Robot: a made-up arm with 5 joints.
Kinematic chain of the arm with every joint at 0, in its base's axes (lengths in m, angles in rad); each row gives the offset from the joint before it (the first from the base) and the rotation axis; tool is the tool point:
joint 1: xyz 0 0 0.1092 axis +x
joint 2: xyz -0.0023 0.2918 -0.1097 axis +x
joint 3: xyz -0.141 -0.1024 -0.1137 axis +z
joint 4: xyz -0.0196 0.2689 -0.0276 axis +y
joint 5: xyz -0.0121 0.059 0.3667 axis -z
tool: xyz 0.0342 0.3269 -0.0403
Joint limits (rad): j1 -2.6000..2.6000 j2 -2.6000..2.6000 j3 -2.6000..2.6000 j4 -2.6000..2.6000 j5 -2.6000..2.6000
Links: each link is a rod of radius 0.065 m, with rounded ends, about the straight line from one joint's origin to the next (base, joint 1, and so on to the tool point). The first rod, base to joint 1, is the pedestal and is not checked.
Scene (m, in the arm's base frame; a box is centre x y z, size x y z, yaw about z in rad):
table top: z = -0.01
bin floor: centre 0.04 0.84 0 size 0.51 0.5 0.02 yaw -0.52
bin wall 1: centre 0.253 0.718 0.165 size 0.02 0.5 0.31 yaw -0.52
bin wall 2: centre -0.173 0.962 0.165 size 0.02 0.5 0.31 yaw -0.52
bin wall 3: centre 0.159 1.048 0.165 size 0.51 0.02 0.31 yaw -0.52
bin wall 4: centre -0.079 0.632 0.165 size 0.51 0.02 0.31 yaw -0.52
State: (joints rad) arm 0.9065 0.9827 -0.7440 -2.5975 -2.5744
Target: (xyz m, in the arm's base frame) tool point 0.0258 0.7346 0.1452
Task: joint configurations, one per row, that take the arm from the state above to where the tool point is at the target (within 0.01 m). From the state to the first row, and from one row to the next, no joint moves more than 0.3 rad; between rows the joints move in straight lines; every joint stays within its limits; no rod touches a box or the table.
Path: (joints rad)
1: 0.9927 0.7557 -0.8070 -2.5981 -2.4839
2: 1.0789 0.5286 -0.8701 -2.5988 -2.3933
3: 1.1651 0.3016 -0.9331 -2.5994 -2.3028
4: 1.2512 0.0746 -0.9962 -2.6000 -2.2122

